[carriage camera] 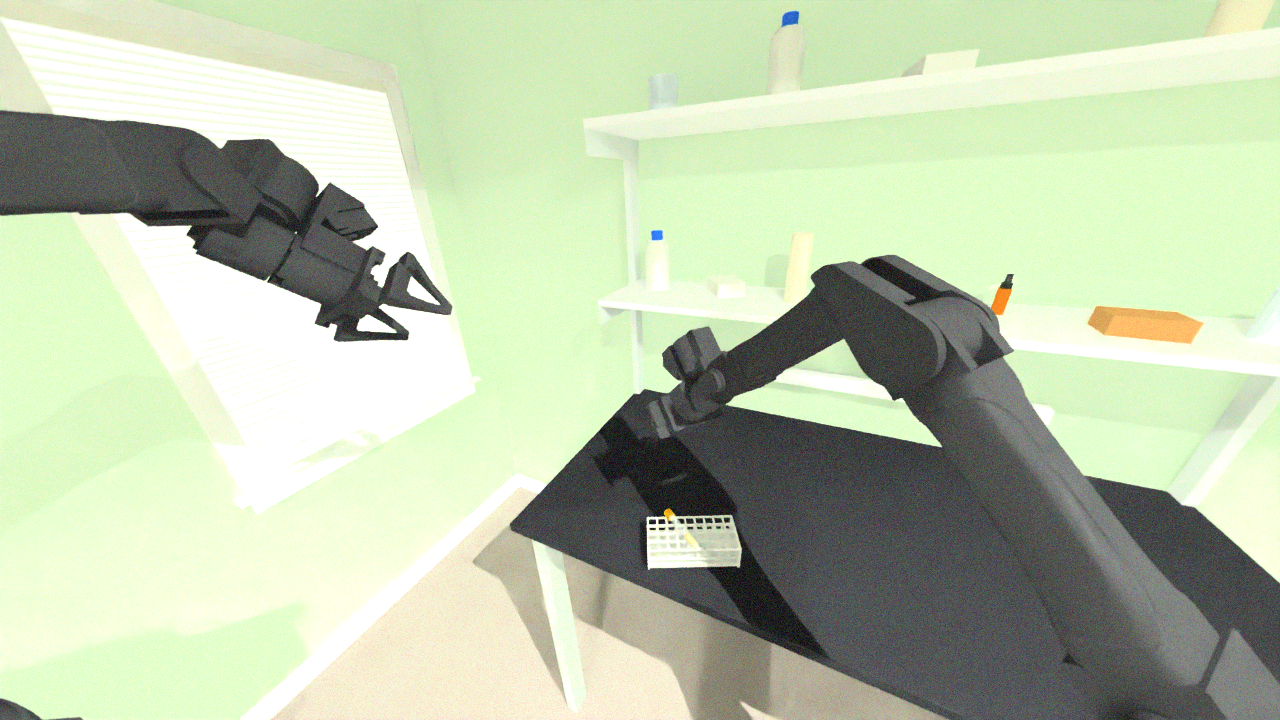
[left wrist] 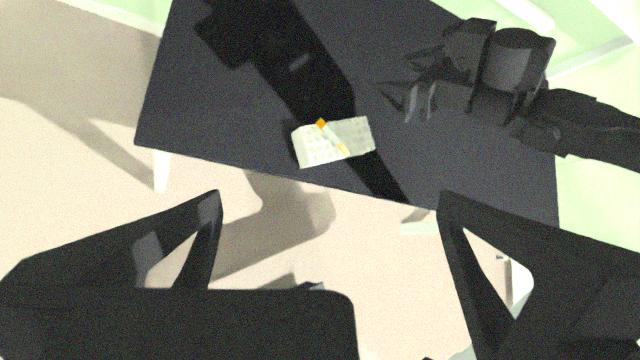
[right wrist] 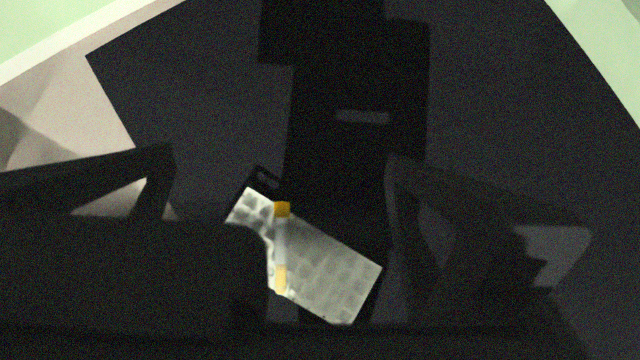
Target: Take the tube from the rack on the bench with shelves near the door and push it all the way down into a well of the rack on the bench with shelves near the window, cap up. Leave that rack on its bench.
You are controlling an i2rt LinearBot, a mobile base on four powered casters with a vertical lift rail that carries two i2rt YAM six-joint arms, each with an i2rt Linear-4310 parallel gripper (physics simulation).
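Frame: origin at the left arm's base, x left, y back, z up, level; centimetres.
Seen in the pictures: left gripper, fingertip midpoint: [carriage camera: 429, 324] [left wrist: 330, 202]; right gripper, fingertip midpoint: [carriage camera: 670, 420] [left wrist: 387, 72] [right wrist: 280, 160].
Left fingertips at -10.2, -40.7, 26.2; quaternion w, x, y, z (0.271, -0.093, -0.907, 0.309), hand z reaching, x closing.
Note:
A point is followed by its place in that frame, as x, y, z.
A pale grid rack [carriage camera: 718, 539] {-53.8, -48.2, -27.6} [left wrist: 357, 131] {-57.9, -51.8, -32.3} [right wrist: 335, 265] {-53.9, -51.9, -32.0} sits on the dark bench near the bench's front edge. A clear tube [carriage camera: 690, 540] {-47.6, -47.4, -26.3} [left wrist: 332, 135] {-45.7, -51.5, -26.1} [right wrist: 281, 245] {-46.1, -51.4, -26.1} with an orange cap and yellowish lower part lies strongly tilted across the rack's top; whether its lower end is inside a well cannot be told. My right gripper [carriage camera: 631, 425] [left wrist: 387, 72] {-44.5, -55.8, -1.5} [right wrist: 280, 160] {-44.5, -55.8, -1.5} is open and empty, above the bench behind the rack in the carriage view, with the rack and tube below it. My left gripper [carriage camera: 428, 324] {-10.2, -40.7, 26.2} [left wrist: 330, 202] {-10.2, -40.7, 26.2} is open and empty, high at the left before the window.
The dark bench [carriage camera: 859, 537] {-87.8, -50.5, -33.4} has white shelves [carriage camera: 707, 301] {-60.2, -93.5, 12.3} behind it, holding bottles, a small white box and an orange tray [carriage camera: 1145, 324] {-134.5, -53.1, 15.1}. A blinded window [carriage camera: 295, 385] {74.2, -108.7, -13.8} is at the left. My right arm crosses over the bench's right part. Its shadow falls around the rack.

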